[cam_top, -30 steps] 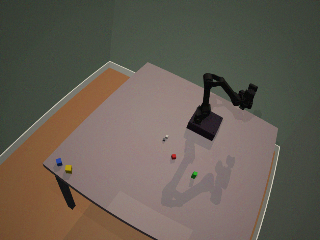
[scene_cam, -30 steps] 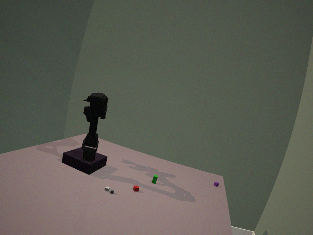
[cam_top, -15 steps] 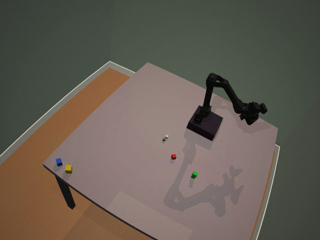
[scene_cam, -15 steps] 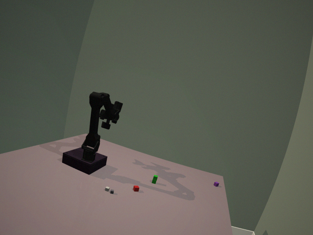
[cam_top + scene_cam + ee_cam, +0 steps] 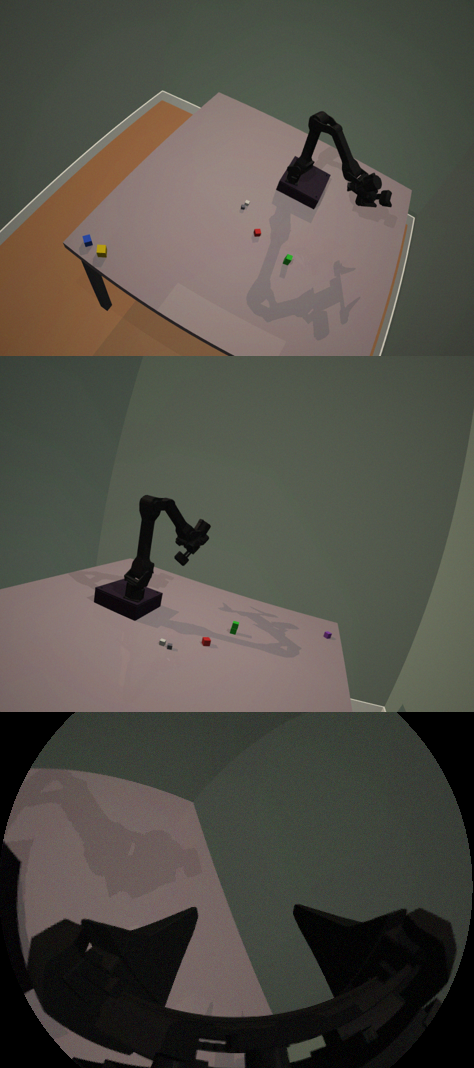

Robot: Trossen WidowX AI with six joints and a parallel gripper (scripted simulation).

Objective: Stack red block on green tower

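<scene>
My gripper tip is 500 mm to the left of the red block, 200 mm short of it and 200 mm above it. Also, from my gripper tip: white cube (580 mm to the right, 200 mm below, 60 mm ahead); then grey cube (590 mm to the right, 200 mm below, 90 mm ahead); then purple cube (730 mm ahead, 200 mm below, 190 mm to the right).
</scene>
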